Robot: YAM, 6 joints.
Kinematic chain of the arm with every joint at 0, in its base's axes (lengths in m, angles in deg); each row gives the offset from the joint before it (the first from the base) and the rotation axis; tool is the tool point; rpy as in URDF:
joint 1: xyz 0 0 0.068 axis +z
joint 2: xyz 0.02 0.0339 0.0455 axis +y
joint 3: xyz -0.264 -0.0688 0 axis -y
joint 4: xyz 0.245 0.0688 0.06 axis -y
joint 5: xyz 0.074 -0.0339 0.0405 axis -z
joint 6: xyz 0.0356 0 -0.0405 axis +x
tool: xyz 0 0 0 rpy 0 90 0
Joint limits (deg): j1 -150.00..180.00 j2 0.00..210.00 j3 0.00..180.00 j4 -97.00..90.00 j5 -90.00..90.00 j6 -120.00..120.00
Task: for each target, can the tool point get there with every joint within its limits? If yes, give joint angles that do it. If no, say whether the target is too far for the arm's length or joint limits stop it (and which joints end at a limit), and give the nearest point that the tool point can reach.
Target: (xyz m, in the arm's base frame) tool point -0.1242 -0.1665 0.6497
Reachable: yes | joints 47.14 75.31 166.42 67.57 38.54 69.08
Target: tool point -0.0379 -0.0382 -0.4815
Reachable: no: joint limits stop it (at a limit: joint 2) | nearest point -0.0763 -0.0769 -0.3520 | short by 0.140 m
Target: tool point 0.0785 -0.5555 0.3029
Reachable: yes | joints -85.40 140.41 132.23 5.92 -70.94 -62.37
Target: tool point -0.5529 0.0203 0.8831
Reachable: no: too far | nearest point -0.3762 0.0138 0.6279 | short by 0.310 m
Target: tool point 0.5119 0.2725 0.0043
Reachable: yes | joints 24.62 183.72 164.99 -39.09 -75.49 -79.70
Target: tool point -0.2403 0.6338 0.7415
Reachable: no: too far | nearest point -0.1676 0.4420 0.5457 | short by 0.284 m
